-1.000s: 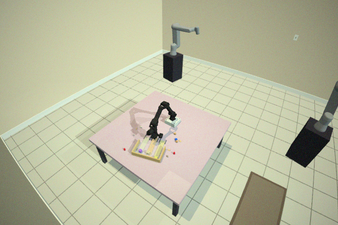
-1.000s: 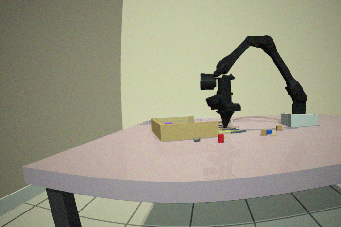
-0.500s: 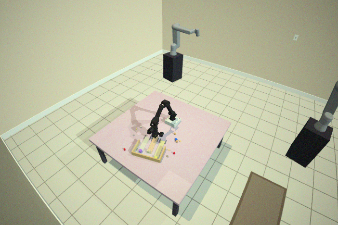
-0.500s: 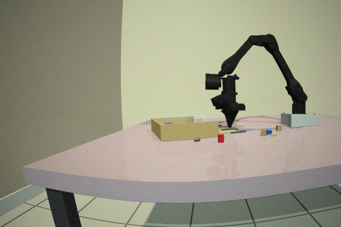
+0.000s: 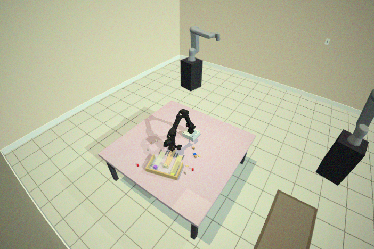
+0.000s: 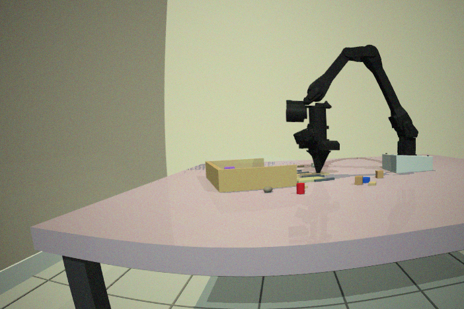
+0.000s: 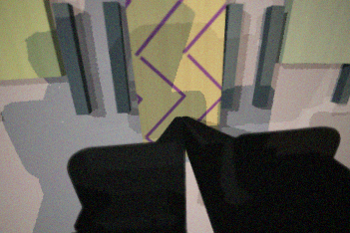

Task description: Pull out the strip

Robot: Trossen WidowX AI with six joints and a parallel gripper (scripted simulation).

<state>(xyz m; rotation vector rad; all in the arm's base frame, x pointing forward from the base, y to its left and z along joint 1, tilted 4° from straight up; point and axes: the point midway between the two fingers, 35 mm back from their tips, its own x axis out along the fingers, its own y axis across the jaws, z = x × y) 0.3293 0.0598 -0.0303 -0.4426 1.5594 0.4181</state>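
Now: the strip 90 mm ahead of my gripper tip and 50 mm to the left of it.
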